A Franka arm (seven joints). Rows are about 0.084 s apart.
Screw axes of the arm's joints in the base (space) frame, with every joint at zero. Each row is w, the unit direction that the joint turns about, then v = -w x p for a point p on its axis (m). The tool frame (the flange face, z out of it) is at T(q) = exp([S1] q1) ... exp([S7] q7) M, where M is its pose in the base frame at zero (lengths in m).
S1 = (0, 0, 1, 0, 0, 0)
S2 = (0, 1, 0, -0.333, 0, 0)
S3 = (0, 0, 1, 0, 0, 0)
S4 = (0, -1, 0, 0.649, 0, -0.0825)
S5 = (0, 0, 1, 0, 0, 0)
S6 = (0, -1, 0, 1.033, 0, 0)
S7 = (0, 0, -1, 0, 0.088, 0)
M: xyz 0.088 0 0.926 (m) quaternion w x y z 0 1 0 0
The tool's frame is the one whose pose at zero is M.
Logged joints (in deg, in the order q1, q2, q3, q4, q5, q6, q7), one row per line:
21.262, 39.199, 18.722, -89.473, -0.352, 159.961, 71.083
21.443, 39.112, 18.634, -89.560, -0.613, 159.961, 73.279
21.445, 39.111, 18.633, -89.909, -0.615, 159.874, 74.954
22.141, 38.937, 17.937, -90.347, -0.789, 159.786, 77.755
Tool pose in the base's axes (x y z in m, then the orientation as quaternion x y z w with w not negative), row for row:
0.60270, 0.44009, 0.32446, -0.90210, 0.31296, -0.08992, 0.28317
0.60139, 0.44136, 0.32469, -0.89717, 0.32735, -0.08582, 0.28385
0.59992, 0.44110, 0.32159, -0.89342, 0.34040, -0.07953, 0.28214
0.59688, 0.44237, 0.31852, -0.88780, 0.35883, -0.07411, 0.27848
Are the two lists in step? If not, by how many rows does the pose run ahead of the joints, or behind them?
They are in step.
